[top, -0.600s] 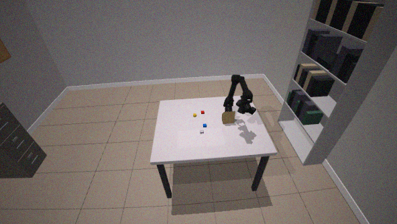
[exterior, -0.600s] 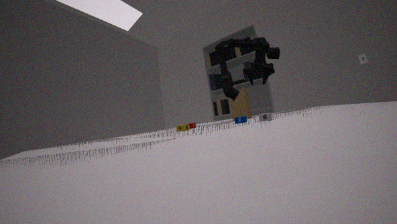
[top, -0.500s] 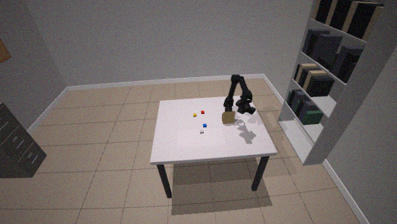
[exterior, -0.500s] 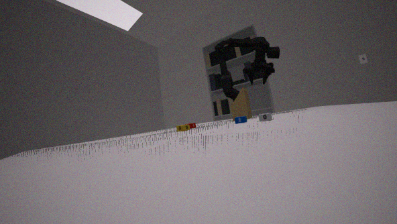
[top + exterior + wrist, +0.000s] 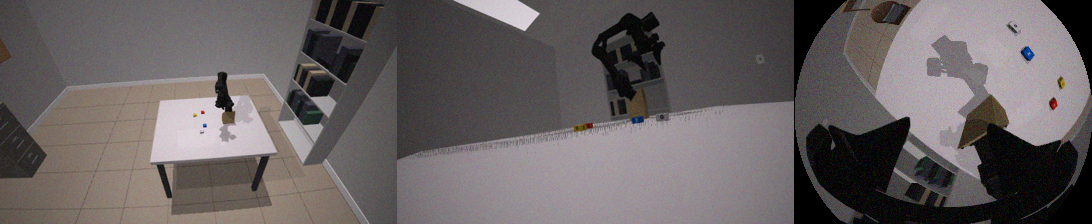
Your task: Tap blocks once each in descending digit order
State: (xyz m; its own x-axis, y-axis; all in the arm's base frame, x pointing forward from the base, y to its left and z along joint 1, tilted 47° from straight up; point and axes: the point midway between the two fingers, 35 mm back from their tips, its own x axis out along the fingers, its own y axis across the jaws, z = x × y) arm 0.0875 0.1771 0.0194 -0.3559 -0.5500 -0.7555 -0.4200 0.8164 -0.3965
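My gripper tip is 17 cm short of the red block, 30 cm to the left of it and 22 cm above it. From my gripper tip the other things lie so: yellow block (26 cm ahead, 27 cm to the right, 22 cm below); then blue block (19 cm ahead, 8 cm to the right, 22 cm below); then grey-white block (23 cm ahead, 1 cm to the right, 22 cm below).
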